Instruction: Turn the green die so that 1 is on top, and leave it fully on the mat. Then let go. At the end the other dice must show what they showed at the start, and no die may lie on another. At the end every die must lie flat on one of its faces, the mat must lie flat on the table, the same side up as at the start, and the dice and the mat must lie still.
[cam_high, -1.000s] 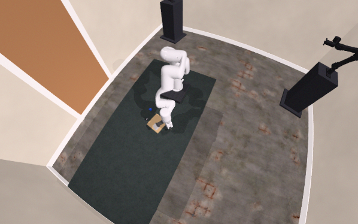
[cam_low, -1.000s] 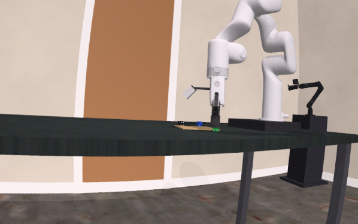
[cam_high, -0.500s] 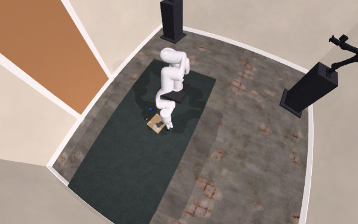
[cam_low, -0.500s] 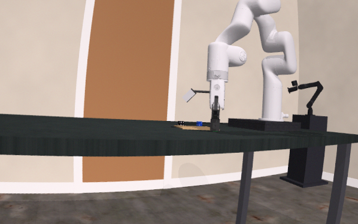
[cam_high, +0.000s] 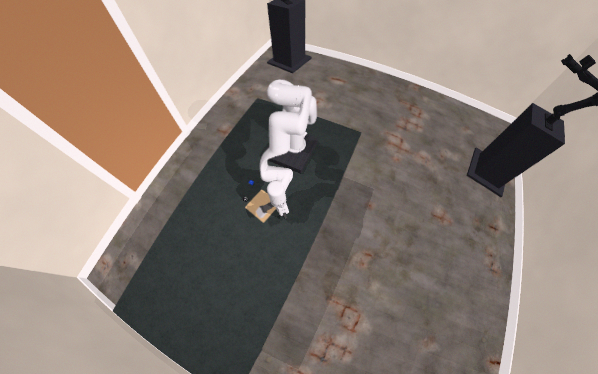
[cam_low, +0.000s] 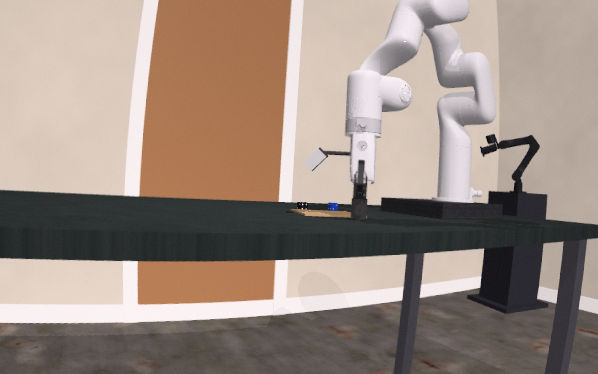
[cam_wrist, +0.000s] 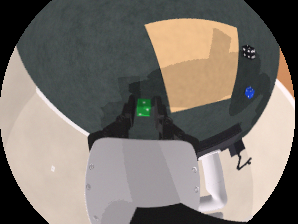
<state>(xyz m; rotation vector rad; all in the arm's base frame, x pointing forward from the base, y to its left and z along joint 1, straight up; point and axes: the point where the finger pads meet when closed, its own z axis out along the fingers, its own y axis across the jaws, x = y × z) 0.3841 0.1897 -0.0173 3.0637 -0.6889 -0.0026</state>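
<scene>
The green die lies 1 cm below my hand. From my hand the other things lie so: tan mat 3 cm ahead, 11 cm to the right, 2 cm below; black die 6 cm ahead, 21 cm to the right, 1 cm below; blue die 4 cm behind, 25 cm to the right, 1 cm below.
</scene>
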